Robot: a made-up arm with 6 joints.
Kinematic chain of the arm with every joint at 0, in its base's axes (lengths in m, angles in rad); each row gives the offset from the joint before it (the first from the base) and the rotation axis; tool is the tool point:
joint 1: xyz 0 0 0.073 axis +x
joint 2: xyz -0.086 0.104 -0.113 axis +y
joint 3: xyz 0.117 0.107 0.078 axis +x
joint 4: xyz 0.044 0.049 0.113 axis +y
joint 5: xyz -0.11 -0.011 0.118 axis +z
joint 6: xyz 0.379 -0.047 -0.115 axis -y
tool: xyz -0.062 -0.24 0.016
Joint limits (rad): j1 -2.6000..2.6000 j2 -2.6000..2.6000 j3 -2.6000..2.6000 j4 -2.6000..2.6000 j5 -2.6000..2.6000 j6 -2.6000..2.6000
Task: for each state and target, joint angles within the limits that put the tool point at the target. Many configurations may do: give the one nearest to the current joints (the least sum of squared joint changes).
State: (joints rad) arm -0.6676 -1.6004 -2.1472 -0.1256 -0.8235 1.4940
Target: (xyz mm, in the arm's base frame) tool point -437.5 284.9 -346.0
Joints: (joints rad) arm -1.0018 -1.3969 -2.2538 -0.1486 -0.8682 1.2840
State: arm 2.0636 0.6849 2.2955 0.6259 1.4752 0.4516
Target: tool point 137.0 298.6 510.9
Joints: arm 2.4072 1.4233 2.5555 0.3419 1.0315 0.3717
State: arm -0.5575 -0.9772 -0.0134 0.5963 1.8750 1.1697
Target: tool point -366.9 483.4 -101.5
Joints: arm -0.8524 -1.2320 0.9486 0.7299 1.6498 0.9294
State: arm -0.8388 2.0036 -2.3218 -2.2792 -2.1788 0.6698
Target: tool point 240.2 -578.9 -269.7
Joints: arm -1.2441 1.5649 -2.4232 -2.3584 -2.0731 0.7580
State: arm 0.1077 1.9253 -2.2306 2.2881 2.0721 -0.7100
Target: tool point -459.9 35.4 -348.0
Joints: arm 0.0750 1.5165 -2.3062 2.3549 2.2960 -0.7499
